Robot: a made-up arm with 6 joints.
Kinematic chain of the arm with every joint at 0, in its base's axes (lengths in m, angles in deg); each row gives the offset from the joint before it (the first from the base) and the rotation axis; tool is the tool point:
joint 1: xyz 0 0 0.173 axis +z
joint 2: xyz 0 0 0 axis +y
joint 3: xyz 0 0 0.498 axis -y
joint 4: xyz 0 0 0 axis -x
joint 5: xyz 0.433 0 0 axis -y
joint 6: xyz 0 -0.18 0 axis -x
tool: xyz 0 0 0
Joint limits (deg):
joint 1: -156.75..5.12
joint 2: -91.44..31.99
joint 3: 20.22..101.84
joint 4: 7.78..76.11
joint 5: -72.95..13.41
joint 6: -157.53..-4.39
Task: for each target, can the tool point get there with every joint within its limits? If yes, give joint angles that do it. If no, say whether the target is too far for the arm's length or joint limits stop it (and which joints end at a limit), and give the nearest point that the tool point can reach.
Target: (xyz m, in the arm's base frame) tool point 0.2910 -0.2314 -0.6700
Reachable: no: joint limits stop it (at a limit: joint 1, joint 2, joint 3, joint 4) | nearest point 0.7907 0.3867 -0.1090 | short by 0.973 m
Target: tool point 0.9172 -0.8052 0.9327
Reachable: no: too far | nearest point 0.5301 -0.4654 0.7510 | short by 0.546 m
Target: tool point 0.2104 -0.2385 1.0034
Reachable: yes | joints -21.27 -1.61 33.00 35.81 -23.84 -39.12
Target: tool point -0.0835 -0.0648 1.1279
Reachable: yes | joints -63.33 2.24 73.35 54.83 -15.14 -24.45
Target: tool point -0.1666 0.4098 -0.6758
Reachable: no: joint limits stop it (at a limit: joint 2, joint 3, joint 4) | nearest point -0.3315 0.8154 -0.1090 | short by 0.716 m
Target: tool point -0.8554 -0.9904 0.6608
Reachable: no: too far | nearest point -0.4740 -0.5488 0.6561 | short by 0.584 m
